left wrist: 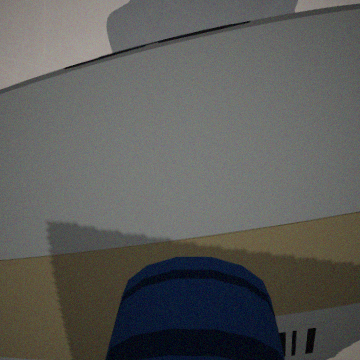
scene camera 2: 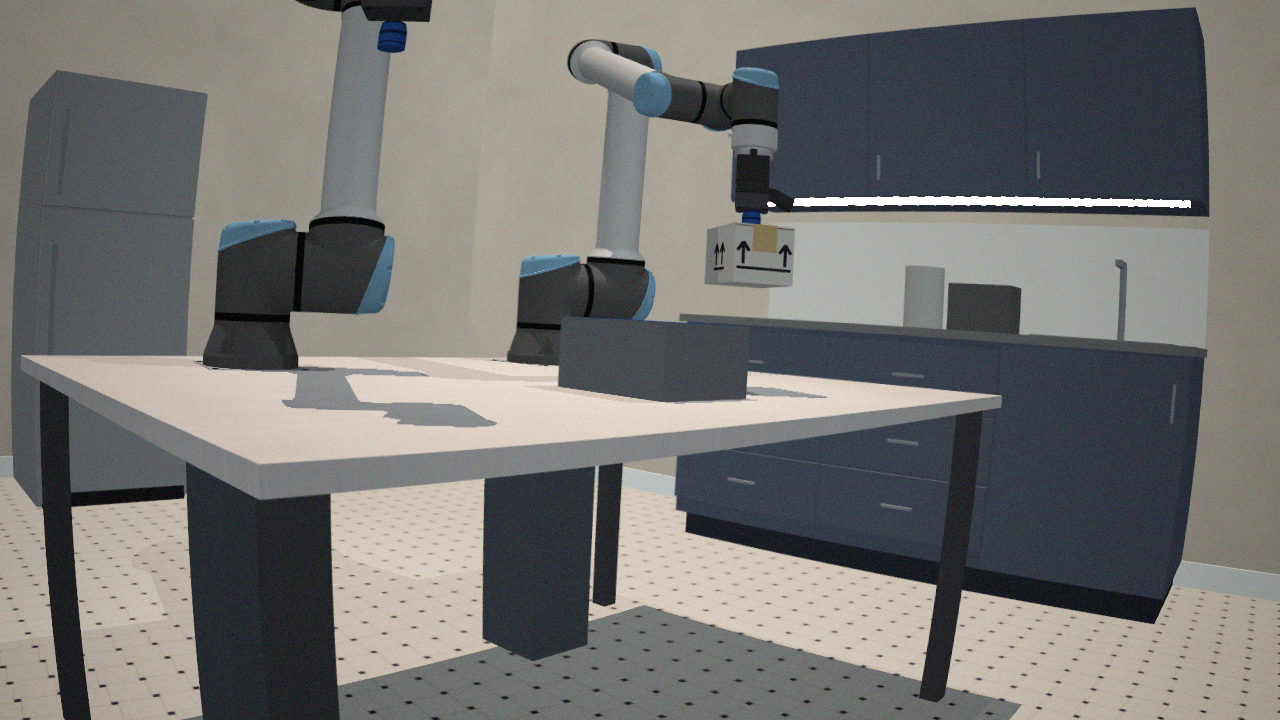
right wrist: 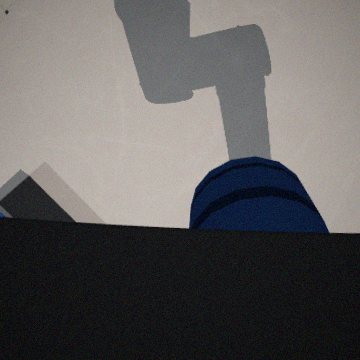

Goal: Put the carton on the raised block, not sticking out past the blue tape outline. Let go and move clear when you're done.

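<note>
The carton, pale with a tan tape strip and black arrows, hangs upright in the air in the scene view, above and a little right of the raised block. My left gripper, a blue suction cup, is shut on the carton's top. The raised block is a dark grey box on the table. A bit of blue tape shows on it at the left edge of the right wrist view. My right gripper is open, high over the table at the left, with nothing on its cup.
The table bears both arm bases and the block. A counter with a grey cylinder, a dark box and a tap stands behind at the right, under wall cabinets. A fridge stands at the left.
</note>
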